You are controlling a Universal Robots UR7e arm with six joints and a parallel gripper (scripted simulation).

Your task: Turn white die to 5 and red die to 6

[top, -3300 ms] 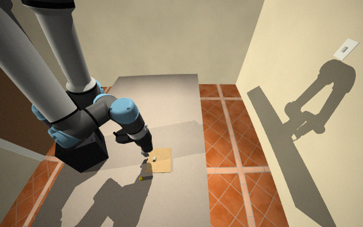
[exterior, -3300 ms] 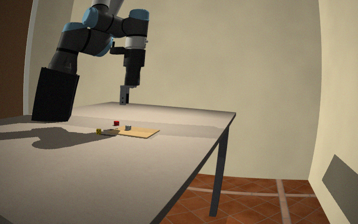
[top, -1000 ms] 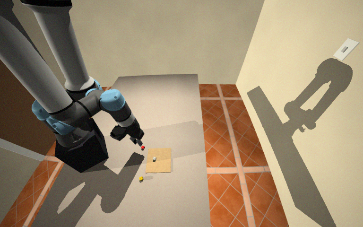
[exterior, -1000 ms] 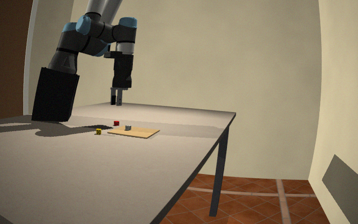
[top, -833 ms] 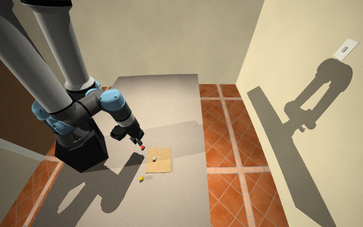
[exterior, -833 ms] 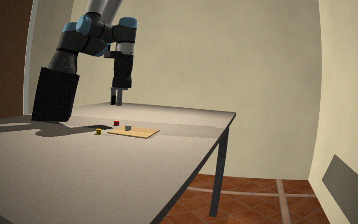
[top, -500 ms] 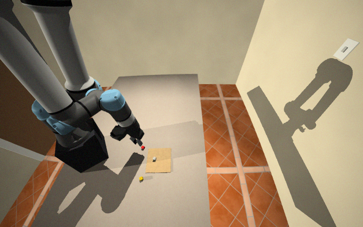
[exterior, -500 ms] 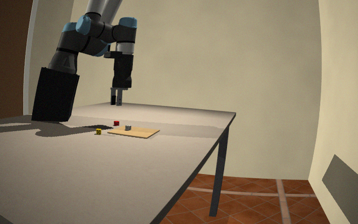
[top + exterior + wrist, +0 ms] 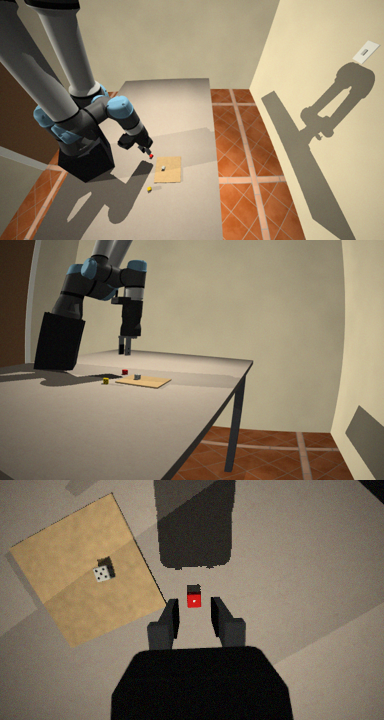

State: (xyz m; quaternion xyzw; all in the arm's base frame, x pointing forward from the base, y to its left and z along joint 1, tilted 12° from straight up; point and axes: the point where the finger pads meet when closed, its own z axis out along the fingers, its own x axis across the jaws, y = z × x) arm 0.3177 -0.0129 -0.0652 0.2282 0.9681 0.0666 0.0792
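Now: the red die 80 mm below my hand. From my hand the other things lie so: white die 80 mm ahead, 70 mm to the right, 70 mm below; then yellow die 170 mm to the right, 80 mm below, 10 mm ahead; then tan mat 100 mm ahead, 80 mm to the right, 80 mm below.
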